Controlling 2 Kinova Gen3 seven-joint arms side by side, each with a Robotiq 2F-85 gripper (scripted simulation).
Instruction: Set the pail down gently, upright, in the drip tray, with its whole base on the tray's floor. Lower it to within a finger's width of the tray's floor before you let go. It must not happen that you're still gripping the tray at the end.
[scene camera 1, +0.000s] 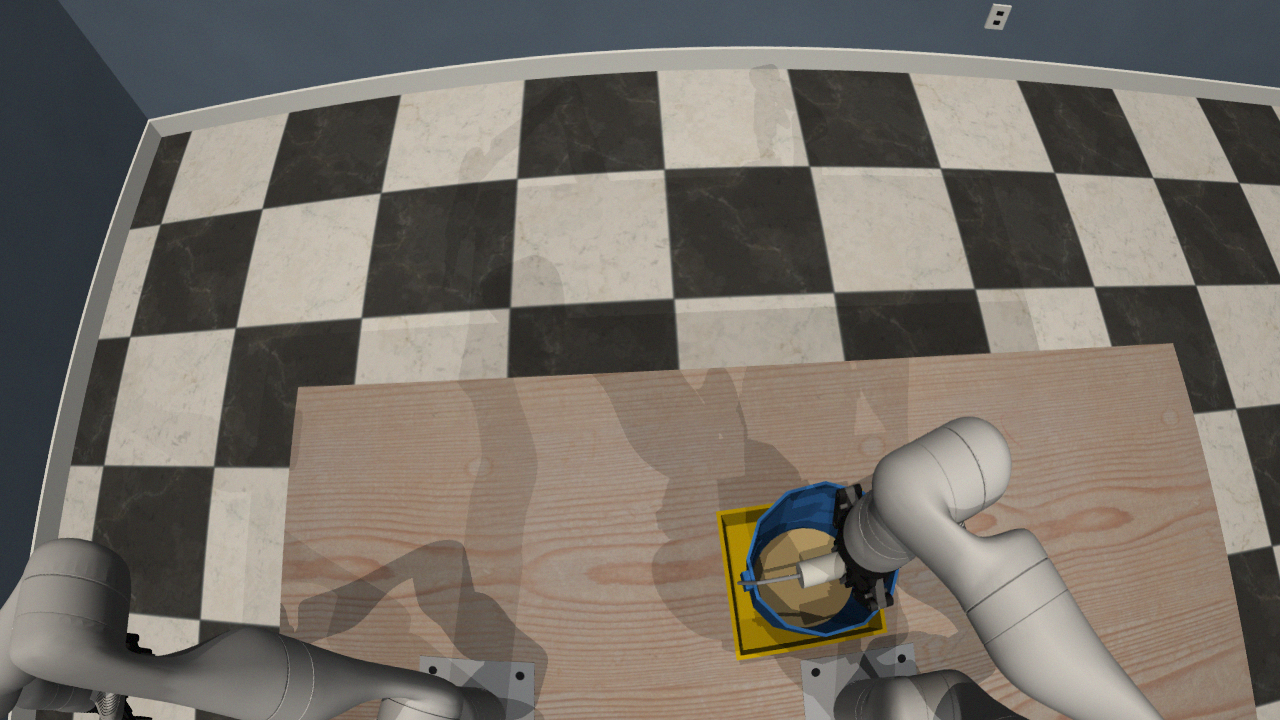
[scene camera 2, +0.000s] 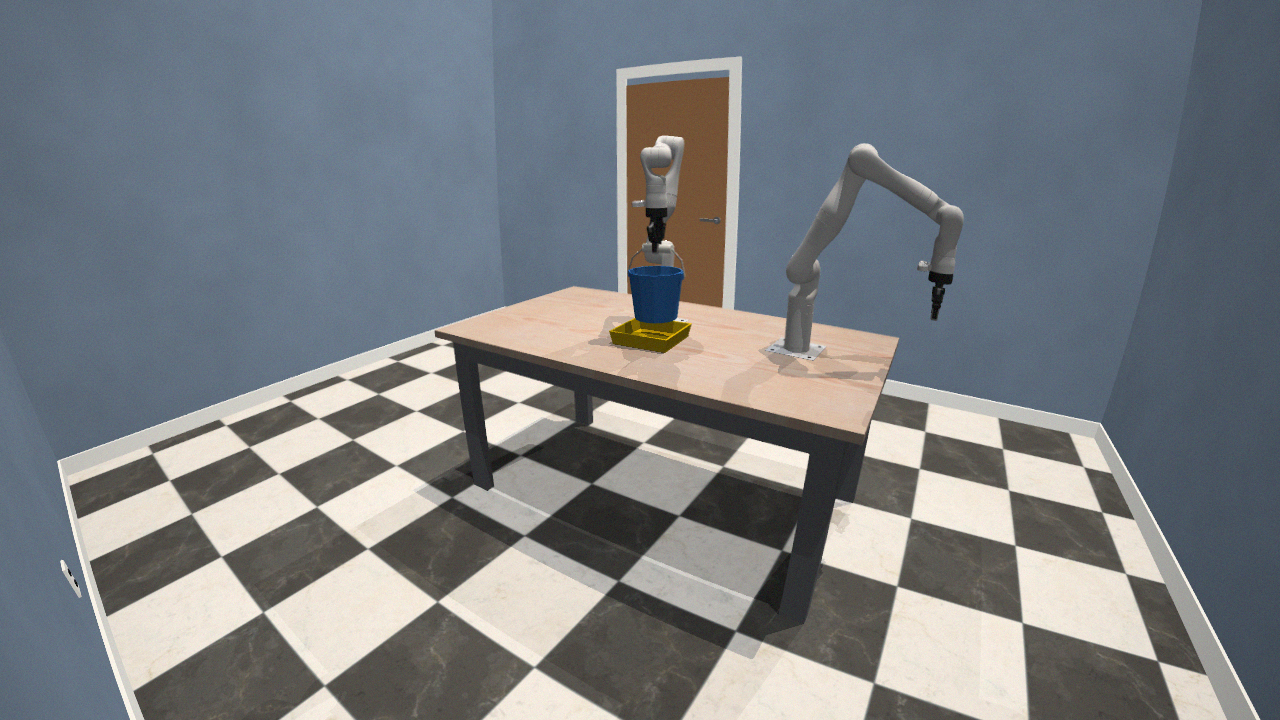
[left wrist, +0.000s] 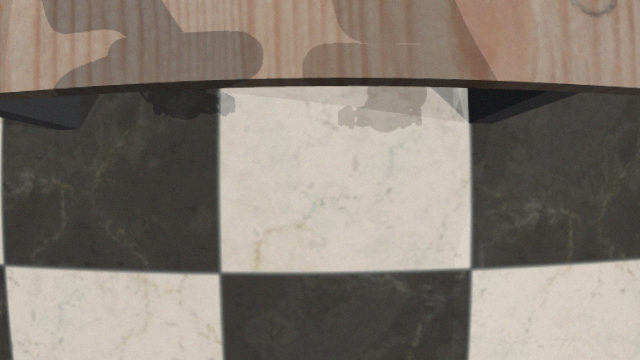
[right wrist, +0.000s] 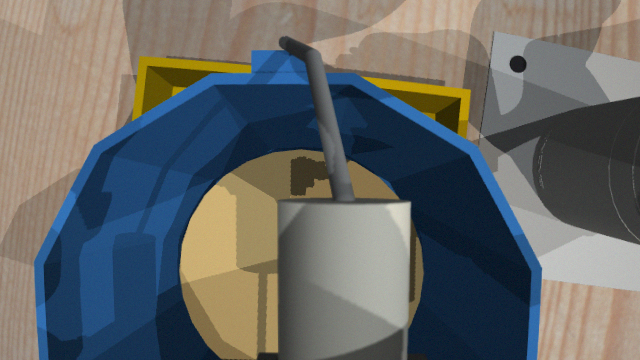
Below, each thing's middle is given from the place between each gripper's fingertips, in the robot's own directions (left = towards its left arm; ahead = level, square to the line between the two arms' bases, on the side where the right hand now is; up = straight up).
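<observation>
My right hand (scene camera 1: 844, 564) is 10 cm above the blue pail (scene camera 2: 655, 290), 1 cm short of it and 1 cm to the right of it. As for the yellow drip tray (scene camera 1: 753, 636), it is 32 cm below my right hand and 3 cm ahead of it.
Counting from my left hand instead, I find the blue pail 30 mm above it, 200 mm ahead of it and 920 mm to the right of it. The yellow drip tray is 180 mm below my left hand, 220 mm ahead of it and 930 mm to the right of it.
</observation>
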